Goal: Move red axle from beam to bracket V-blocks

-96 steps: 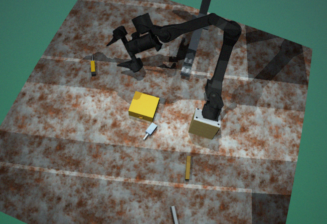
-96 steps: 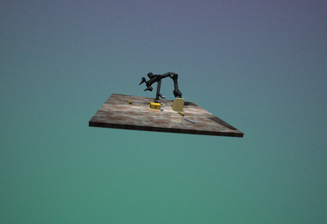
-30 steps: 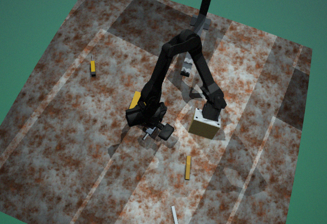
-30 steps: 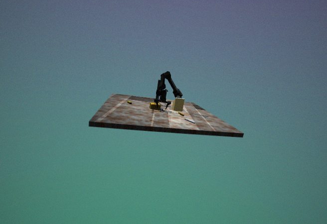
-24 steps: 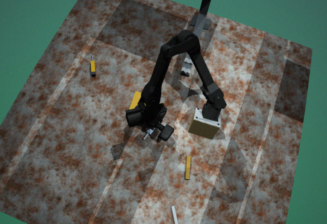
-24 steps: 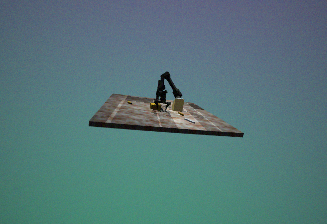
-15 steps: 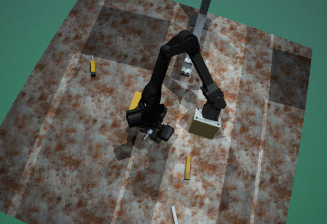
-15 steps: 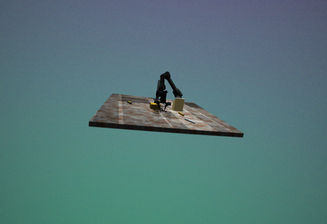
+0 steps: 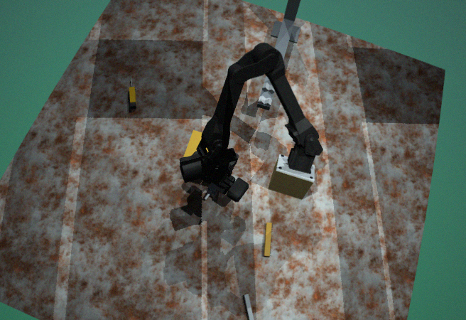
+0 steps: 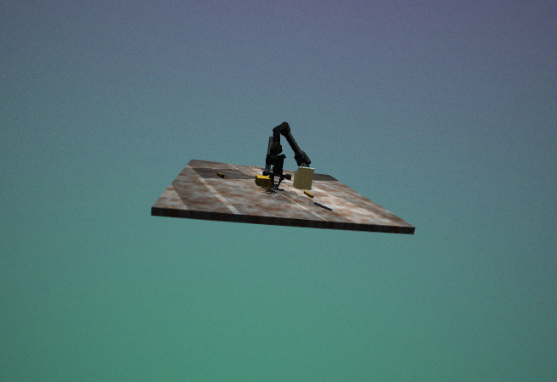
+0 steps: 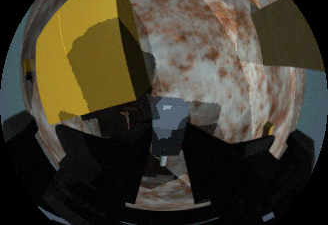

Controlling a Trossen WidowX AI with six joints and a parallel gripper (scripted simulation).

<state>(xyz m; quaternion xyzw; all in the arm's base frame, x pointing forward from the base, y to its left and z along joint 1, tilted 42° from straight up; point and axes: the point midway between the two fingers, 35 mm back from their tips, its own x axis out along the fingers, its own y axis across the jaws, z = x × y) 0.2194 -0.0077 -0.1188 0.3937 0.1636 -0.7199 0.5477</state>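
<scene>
Right now the yellow beam is 9 cm to the right of my gripper tip, 5 cm ahead of it and 2 cm above it. The rest, counted from my gripper tip: grey bar: 35 cm to the left, 18 cm behind.
</scene>
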